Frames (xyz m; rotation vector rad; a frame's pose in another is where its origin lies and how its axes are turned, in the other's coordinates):
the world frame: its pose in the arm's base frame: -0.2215 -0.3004 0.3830 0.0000 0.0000 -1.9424
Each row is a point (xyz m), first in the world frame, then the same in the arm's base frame.
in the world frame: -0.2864 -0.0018 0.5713
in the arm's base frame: -0.1192 -0.0329 0.9543
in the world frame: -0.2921 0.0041 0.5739
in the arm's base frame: -0.1116 -0.0297 0.9569
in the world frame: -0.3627 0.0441 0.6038
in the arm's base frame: -0.0487 0.0215 0.9868
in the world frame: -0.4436 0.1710 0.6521
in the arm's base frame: 0.0989 0.0508 1.0351
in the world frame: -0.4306 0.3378 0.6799
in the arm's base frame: 0.2496 -0.0218 1.0629
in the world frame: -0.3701 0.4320 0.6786
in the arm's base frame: 0.3154 -0.1124 1.0616
